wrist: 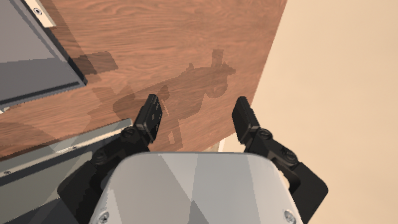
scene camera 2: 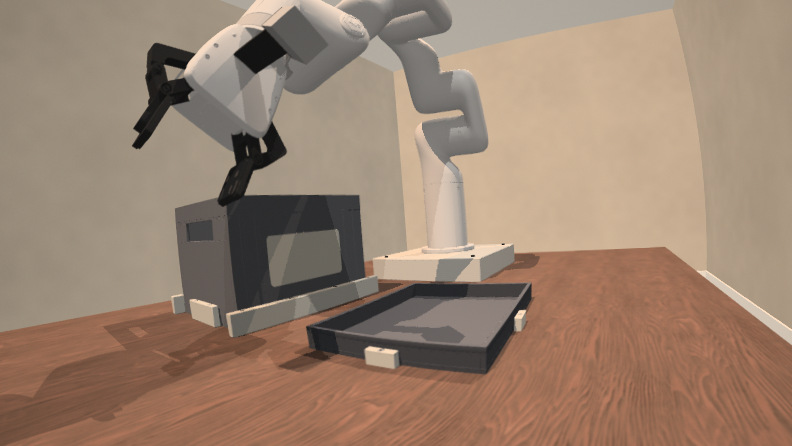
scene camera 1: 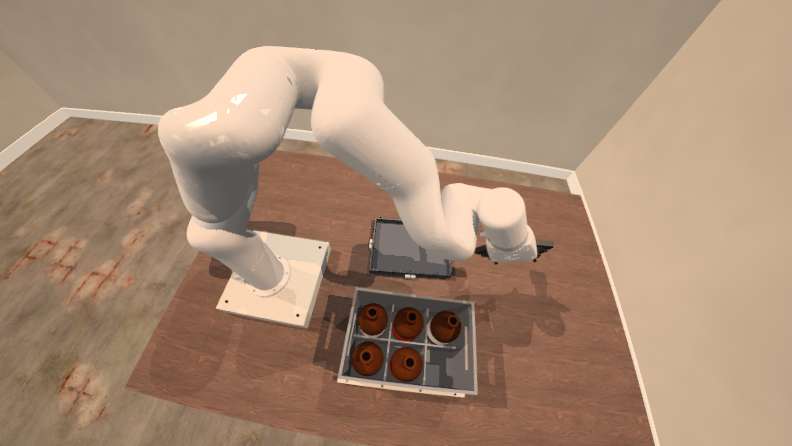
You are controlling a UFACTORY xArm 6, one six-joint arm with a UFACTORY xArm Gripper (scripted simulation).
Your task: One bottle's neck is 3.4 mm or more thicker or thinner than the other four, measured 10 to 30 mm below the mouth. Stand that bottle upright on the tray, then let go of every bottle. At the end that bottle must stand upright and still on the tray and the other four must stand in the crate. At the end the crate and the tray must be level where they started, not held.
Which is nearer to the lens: the brown bottle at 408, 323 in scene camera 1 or the dark tray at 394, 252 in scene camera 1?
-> The brown bottle.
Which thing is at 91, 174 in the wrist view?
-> My gripper.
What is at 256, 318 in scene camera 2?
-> A long rail.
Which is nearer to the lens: the brown bottle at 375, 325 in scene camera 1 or the dark tray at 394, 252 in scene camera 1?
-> The brown bottle.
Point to a dark tray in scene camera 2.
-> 453, 319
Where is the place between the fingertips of my gripper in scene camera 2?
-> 185, 173
